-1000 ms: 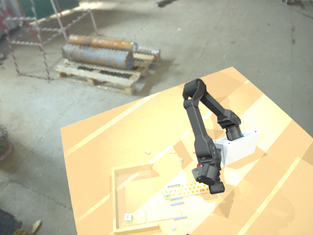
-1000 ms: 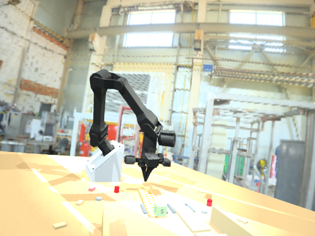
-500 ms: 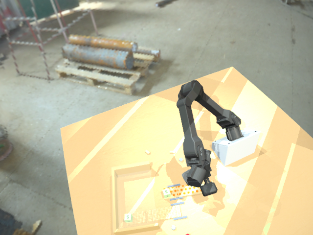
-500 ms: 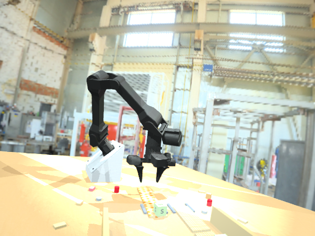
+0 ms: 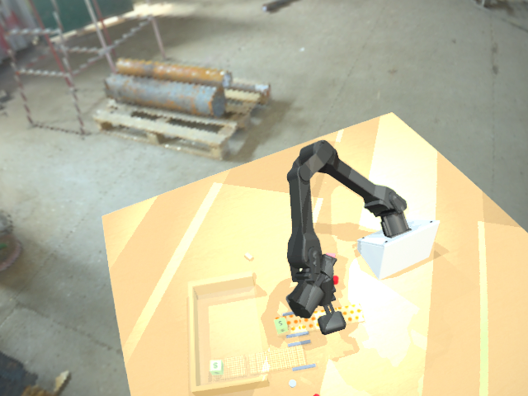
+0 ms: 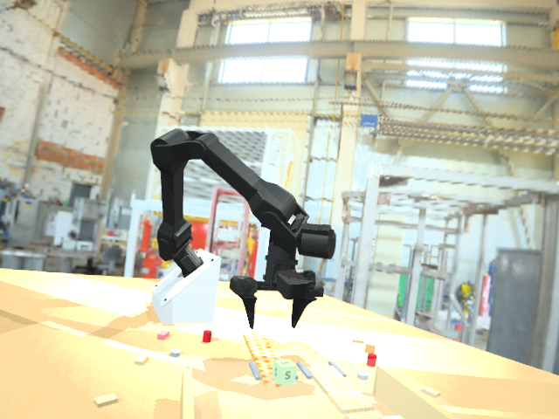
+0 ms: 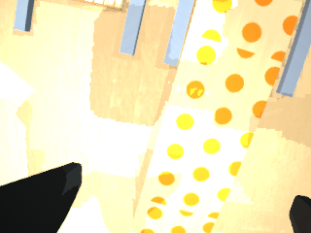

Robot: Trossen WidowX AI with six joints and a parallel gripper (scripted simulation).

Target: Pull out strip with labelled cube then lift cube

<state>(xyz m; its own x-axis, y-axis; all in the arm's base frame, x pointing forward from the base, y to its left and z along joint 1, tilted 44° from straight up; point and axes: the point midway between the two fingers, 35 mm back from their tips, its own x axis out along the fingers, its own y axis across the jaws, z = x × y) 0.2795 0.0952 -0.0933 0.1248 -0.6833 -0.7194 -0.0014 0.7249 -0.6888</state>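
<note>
Right now my gripper tip is 10 mm short of the orange-dotted strip, 10 mm to the left of it and 60 mm above it. Round my gripper tip: pink block: 100 mm behind, 210 mm to the right, 50 mm below.
</note>
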